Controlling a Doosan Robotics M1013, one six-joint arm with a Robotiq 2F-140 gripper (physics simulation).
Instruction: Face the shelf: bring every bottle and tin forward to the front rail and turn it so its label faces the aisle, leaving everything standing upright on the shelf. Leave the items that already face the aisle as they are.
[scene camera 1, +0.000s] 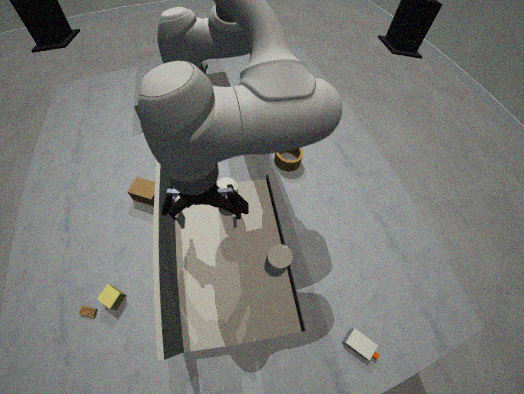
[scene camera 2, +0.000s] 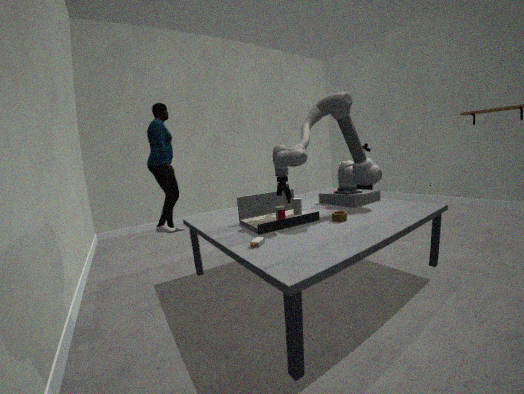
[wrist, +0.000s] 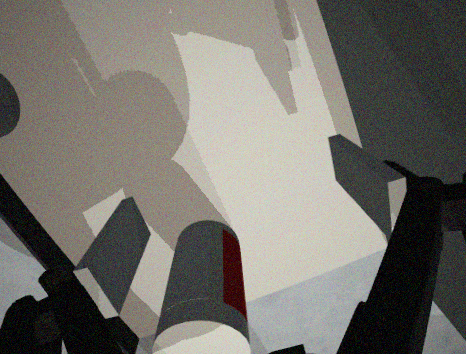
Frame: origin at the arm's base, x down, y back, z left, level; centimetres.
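Seen in the pictures: gripper, fingertip midpoint: (scene camera 1: 209, 223) (wrist: 234, 188); arm's base, link origin: (scene camera 2: 348, 192).
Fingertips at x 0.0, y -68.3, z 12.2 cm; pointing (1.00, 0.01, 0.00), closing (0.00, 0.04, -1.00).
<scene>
Offsets run from my fingertips to a thing's top centre. Level surfaces: height alone.
One grey cylinder with a pale top @(dx -4.3, dy -11.3, dz +16.6 cm) (scene camera 1: 280, 256) (scene camera 2: 280, 213) stands upright at the shelf's front rail @(dx +3.1, dy -5.9, dz +19.4 cm) (scene camera 1: 297, 303) (scene camera 2: 288, 224); its red label shows in the scene camera 2 view. Another grey cylinder with a pale top @(dx -5.3, dy +7.4, dz +4.9 cm) (scene camera 1: 226, 183) (scene camera 2: 297, 206) (wrist: 200, 280) stands upright farther back from the rail, toward the arm's base; a red label strip shows on its side in the wrist view. My gripper (scene camera 1: 207, 220) (wrist: 234, 188) is open and empty above the shelf floor @(dx +5.6 cm) (wrist: 280, 200), close to this second cylinder, whose lower part is partly hidden in the scene camera 1 view.
The shelf's back panel (scene camera 1: 170, 280) (wrist: 405, 75) rises beside one finger. A brown box @(dx +4.2, dy +14.9, dz -21.5 cm) (scene camera 1: 142, 191), a yellow block @(dx +5.4, dy -17.5, dz -28.0 cm) (scene camera 1: 110, 296) and a speckled block @(dx +8.4, dy -21.3, dz -35.6 cm) (scene camera 1: 88, 312) lie behind it. A ring @(dx +4.2, dy +26.6, dz +26.3 cm) (scene camera 1: 289, 166) (scene camera 2: 339, 218) and a white carton (scene camera 1: 361, 344) (scene camera 2: 257, 242) lie on the aisle side.
</scene>
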